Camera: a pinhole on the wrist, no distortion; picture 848 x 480 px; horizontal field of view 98.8 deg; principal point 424.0 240.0 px. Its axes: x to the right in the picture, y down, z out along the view. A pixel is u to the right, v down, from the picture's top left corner.
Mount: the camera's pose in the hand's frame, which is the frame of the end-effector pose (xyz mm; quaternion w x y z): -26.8 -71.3 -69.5 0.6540 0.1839 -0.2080 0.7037
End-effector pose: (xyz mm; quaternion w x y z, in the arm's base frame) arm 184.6 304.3 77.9 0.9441 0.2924 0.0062 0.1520
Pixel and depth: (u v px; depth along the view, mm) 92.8 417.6 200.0
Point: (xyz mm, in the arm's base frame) 172.4 8.5 -119.6
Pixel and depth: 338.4 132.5 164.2
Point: 264.6 134.8 17.7
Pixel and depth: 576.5 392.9 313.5
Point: 84.3 6.1 204.1
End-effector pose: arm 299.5 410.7 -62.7 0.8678 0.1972 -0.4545 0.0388
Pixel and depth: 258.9 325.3 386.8
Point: 218.7 -33.7 -201.4
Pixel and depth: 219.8 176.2 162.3
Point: 344.6 187.8 -118.5
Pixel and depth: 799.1 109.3 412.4
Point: -67.9 278.2 288.6
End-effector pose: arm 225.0 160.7 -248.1 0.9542 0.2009 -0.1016 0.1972
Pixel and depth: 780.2 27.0 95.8
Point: 252.9 106.8 -198.3
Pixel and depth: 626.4 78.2 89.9
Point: 259.4 85.7 -239.9
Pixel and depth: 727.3 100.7 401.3
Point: 256.2 5.0 189.7
